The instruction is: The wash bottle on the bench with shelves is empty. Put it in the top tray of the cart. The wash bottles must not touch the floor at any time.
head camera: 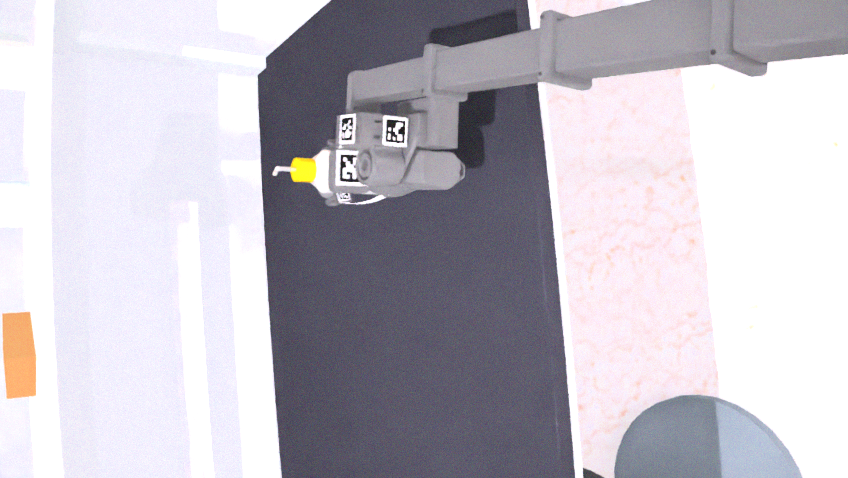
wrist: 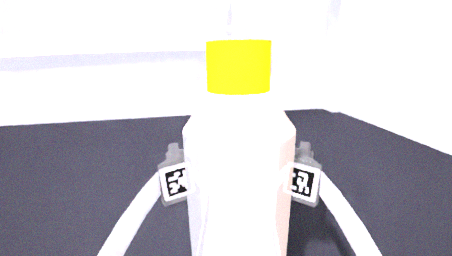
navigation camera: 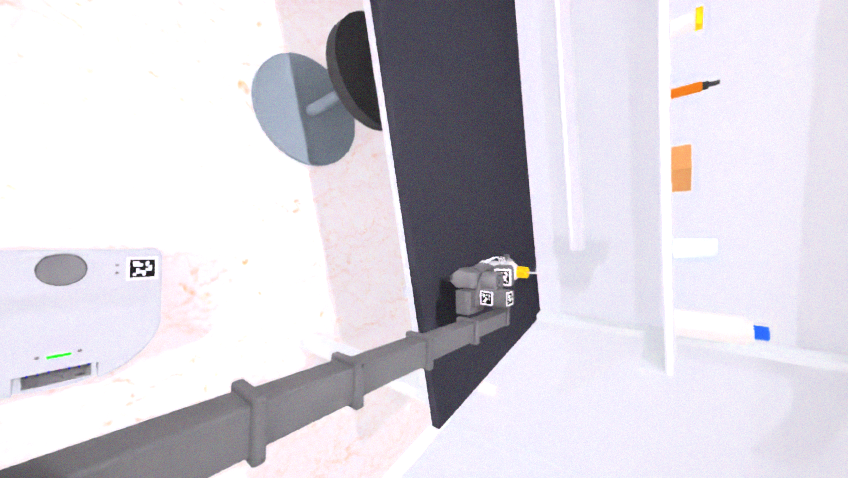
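Seen in the pictures: gripper, fingertip midpoint: [head camera: 326, 172]; robot's base, origin of the base link: [navigation camera: 62, 267].
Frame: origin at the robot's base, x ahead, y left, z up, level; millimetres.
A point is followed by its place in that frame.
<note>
The wash bottle [head camera: 322, 171] @[y -827, x -17, z 876 mm] [navigation camera: 522, 271] @[y -832, x -14, z 900 mm] [wrist: 239, 150], white with a yellow cap and thin spout, is upright over the dark top of the bench with shelves [head camera: 415, 326] [navigation camera: 463, 148] [wrist: 75, 175], near its back edge. My gripper [head camera: 333, 173] @[y -896, x -17, z 832 mm] [navigation camera: 505, 271] @[y -896, x -17, z 832 mm] [wrist: 238, 147] @[y -896, x -17, z 832 mm] is shut on the bottle's body. In the wrist view its fingers press against the left and right sides below the shoulder, and the bottle partly covers the fingertips. The bottle's base is hidden, so I cannot tell whether it touches the bench. The cart does not show in these views.
The shelf [navigation camera: 666, 178] @[y -954, x 225, z 1213 mm] behind the bench bears an orange box [head camera: 19, 355] @[y -1043, x 259, z 1242 mm] [navigation camera: 681, 168] @[y -1040, x 262, z 1240 mm], a blue-capped bottle [navigation camera: 718, 326] @[y -1135, x -156, z 1308 mm], a white object [navigation camera: 697, 247] @[y -1110, x 55, z 1270 mm] and an orange tool [navigation camera: 687, 90] @[y -1040, x 462, z 1253 mm]. A stool with a black seat [navigation camera: 356, 71] stands at the bench's front edge. A white side panel [navigation camera: 534, 403] @[y -1539, x -740, z 665 mm] closes one bench end.
</note>
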